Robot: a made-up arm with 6 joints. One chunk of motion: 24 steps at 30 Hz.
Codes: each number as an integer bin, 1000 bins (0 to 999) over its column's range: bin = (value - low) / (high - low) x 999, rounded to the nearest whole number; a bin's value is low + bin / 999 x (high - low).
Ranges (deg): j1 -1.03..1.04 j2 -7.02..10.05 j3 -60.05..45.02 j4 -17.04..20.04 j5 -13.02..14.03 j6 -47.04..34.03
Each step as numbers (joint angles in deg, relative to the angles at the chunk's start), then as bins.
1 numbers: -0.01 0.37 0.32 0.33 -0.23 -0.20
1 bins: 492 432 574 468 472 577
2 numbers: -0.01 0.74 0.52 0.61 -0.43 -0.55
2 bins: 492 454 576 476 465 573
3 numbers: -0.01 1.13 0.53 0.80 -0.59 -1.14
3 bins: 492 477 576 481 459 566
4 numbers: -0.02 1.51 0.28 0.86 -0.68 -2.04
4 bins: 487 499 574 482 456 555
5 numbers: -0.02 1.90 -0.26 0.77 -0.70 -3.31
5 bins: 487 522 568 480 455 539
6 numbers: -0.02 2.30 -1.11 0.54 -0.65 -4.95
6 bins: 487 545 560 474 457 519
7 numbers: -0.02 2.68 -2.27 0.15 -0.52 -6.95
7 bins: 487 568 549 463 462 494
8 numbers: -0.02 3.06 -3.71 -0.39 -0.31 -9.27
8 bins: 487 590 536 449 469 465
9 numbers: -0.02 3.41 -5.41 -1.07 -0.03 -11.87
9 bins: 487 610 520 430 480 433
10 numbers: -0.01 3.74 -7.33 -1.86 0.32 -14.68
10 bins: 492 630 501 409 493 399
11 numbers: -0.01 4.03 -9.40 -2.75 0.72 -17.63
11 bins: 492 647 482 385 507 362
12 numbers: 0.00 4.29 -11.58 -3.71 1.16 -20.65
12 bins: 497 662 461 359 524 325
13 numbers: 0.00 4.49 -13.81 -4.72 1.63 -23.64
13 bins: 497 674 440 332 541 288
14 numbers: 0.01 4.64 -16.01 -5.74 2.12 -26.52
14 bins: 502 682 419 304 559 253
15 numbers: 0.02 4.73 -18.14 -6.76 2.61 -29.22
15 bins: 507 688 398 277 577 220
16 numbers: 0.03 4.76 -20.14 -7.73 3.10 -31.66
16 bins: 512 689 379 251 595 190
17 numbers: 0.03 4.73 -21.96 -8.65 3.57 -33.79
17 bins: 512 688 362 226 613 163
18 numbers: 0.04 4.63 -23.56 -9.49 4.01 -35.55
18 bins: 516 682 347 203 629 142
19 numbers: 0.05 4.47 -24.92 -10.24 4.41 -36.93
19 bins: 521 672 334 183 644 125
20 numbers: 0.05 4.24 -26.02 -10.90 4.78 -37.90
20 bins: 521 659 324 165 657 113
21 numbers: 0.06 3.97 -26.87 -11.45 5.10 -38.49
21 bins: 526 643 315 151 669 105
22 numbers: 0.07 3.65 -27.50 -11.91 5.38 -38.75
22 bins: 531 624 309 138 680 102
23 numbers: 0.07 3.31 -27.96 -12.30 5.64 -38.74
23 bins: 531 605 305 128 689 102
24 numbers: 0.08 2.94 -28.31 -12.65 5.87 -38.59
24 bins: 536 583 302 118 698 104
